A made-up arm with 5 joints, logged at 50 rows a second.
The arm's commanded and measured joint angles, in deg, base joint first. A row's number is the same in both.
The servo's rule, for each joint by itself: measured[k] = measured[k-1] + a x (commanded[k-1-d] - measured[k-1]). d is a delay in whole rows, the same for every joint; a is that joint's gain. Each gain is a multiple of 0.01, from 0.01 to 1. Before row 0 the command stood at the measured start. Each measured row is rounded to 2 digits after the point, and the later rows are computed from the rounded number. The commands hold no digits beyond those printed.
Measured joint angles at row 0: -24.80 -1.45 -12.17 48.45 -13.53
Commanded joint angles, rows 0 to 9: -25.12 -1.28 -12.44 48.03 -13.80; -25.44 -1.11 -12.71 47.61 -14.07; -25.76 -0.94 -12.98 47.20 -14.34; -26.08 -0.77 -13.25 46.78 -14.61; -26.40 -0.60 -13.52 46.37 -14.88; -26.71 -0.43 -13.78 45.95 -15.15; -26.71 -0.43 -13.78 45.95 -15.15; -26.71 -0.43 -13.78 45.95 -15.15; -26.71 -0.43 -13.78 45.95 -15.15; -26.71 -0.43 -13.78 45.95 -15.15
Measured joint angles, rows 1 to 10: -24.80 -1.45 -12.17 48.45 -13.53; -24.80 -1.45 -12.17 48.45 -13.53; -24.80 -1.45 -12.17 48.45 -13.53; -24.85 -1.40 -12.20 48.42 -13.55; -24.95 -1.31 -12.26 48.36 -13.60; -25.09 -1.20 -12.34 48.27 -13.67; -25.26 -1.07 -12.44 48.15 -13.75; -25.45 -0.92 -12.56 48.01 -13.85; -25.66 -0.77 -12.69 47.85 -13.97; -25.84 -0.66 -12.81 47.70 -14.08
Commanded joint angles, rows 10 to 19: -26.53 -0.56 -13.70 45.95 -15.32; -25.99 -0.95 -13.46 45.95 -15.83; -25.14 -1.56 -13.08 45.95 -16.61; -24.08 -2.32 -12.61 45.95 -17.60; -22.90 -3.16 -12.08 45.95 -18.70; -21.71 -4.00 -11.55 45.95 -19.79; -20.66 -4.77 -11.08 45.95 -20.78; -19.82 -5.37 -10.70 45.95 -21.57; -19.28 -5.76 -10.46 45.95 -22.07; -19.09 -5.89 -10.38 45.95 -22.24
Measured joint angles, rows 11 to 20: -25.99 -0.59 -12.92 47.56 -14.18; -26.11 -0.54 -13.01 47.43 -14.27; -26.21 -0.51 -13.09 47.31 -14.35; -26.26 -0.53 -13.16 47.20 -14.44; -26.21 -0.66 -13.19 47.10 -14.57; -26.03 -0.94 -13.18 47.01 -14.75; -25.70 -1.37 -13.12 46.93 -15.01; -25.22 -1.92 -13.01 46.85 -15.34; -24.62 -2.56 -12.85 46.78 -15.74; -23.95 -3.25 -12.66 46.71 -16.19
